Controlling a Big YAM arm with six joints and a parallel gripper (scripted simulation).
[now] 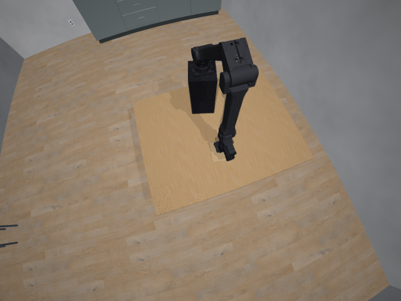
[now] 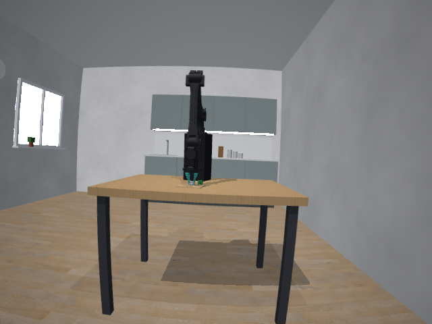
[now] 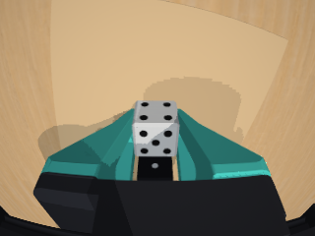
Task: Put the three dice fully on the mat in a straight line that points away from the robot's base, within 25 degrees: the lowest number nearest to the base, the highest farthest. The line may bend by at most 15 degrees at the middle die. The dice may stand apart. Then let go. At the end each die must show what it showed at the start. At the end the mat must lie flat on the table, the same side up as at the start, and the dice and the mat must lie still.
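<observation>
My gripper is now right at the white die. Also, from my hand: mat (1 cm below); green die (11 cm behind, 4 cm to the left); black die (5 cm behind).
</observation>
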